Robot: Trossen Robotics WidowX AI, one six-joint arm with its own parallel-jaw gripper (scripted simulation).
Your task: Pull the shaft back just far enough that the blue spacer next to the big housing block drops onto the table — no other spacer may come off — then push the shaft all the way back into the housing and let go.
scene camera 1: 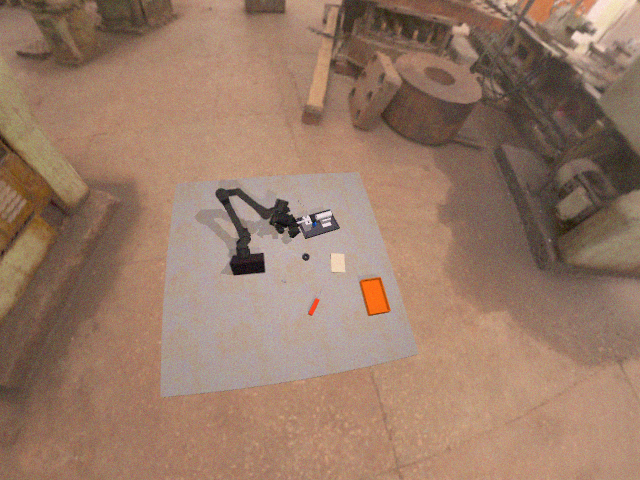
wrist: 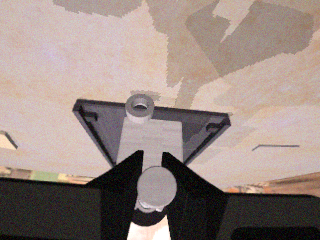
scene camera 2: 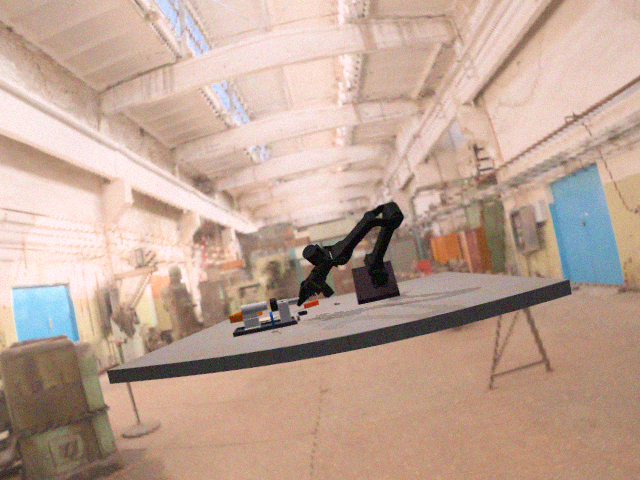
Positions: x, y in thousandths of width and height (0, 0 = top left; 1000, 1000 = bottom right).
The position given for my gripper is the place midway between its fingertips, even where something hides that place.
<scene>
I see my gripper (scene camera 2: 466, 639), a light-grey housing block (scene camera 2: 391, 659) and an orange tray (scene camera 1: 585, 614).
My gripper also shows in the wrist view (wrist: 477, 656). The light-grey housing block is seen too in scene camera 1 (scene camera 1: 509, 461) and in the wrist view (wrist: 580, 560).
</scene>
